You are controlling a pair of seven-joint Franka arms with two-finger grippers.
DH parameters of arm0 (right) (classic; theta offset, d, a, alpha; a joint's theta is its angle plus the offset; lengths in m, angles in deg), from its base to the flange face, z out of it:
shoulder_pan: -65.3 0.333 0 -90
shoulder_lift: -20.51 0 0 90
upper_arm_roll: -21.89 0.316 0.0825 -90
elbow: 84.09 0 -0.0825 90
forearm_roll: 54.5 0.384 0 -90
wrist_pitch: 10.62 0 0.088 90
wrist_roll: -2.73 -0.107 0 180
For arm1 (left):
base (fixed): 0 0 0 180
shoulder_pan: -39.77 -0.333 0 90
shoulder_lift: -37.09 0 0 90
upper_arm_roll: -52.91 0.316 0.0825 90
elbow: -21.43 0 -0.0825 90
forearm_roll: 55.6 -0.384 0 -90
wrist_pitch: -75.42 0 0.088 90
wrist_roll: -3.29 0.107 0 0
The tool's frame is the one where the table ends.
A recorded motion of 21 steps. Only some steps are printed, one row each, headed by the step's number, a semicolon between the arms.
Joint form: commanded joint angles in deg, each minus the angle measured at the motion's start. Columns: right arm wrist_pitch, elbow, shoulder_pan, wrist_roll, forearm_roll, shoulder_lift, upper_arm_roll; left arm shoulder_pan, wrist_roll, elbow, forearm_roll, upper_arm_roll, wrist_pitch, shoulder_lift.
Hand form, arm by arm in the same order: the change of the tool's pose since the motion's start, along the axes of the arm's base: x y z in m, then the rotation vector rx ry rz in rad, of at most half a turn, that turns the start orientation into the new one. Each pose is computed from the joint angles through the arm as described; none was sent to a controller.
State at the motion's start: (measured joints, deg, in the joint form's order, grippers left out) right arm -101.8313 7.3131 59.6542 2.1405 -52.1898 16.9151 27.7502; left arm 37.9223 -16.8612 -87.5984 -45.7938 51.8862 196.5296 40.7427
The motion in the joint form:
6: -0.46 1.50 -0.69 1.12 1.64 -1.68 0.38; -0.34 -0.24 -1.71 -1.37 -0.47 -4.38 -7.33
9: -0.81 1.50 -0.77 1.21 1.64 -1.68 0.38; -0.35 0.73 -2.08 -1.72 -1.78 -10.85 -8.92
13: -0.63 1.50 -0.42 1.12 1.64 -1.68 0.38; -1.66 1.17 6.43 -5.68 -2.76 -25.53 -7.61
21: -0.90 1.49 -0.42 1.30 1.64 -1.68 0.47; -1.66 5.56 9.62 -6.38 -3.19 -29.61 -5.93
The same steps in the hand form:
6: -0.0085 0.0011 0.0039 0.0238 -0.0118 0.0146; -0.0333 -0.0026 0.0509 0.0208 -0.0217 -0.0177
9: -0.0079 0.0003 0.0045 0.0236 -0.0180 0.0145; -0.0505 -0.0172 0.0516 0.0255 0.0662 -0.0748
13: -0.0082 0.0036 0.0042 0.0238 -0.0147 0.0192; -0.0569 -0.0114 0.0876 0.0845 0.1962 -0.1169
21: -0.0078 0.0044 0.0048 0.0234 -0.0197 0.0236; -0.0535 -0.0144 0.0924 0.0954 0.2325 -0.2079

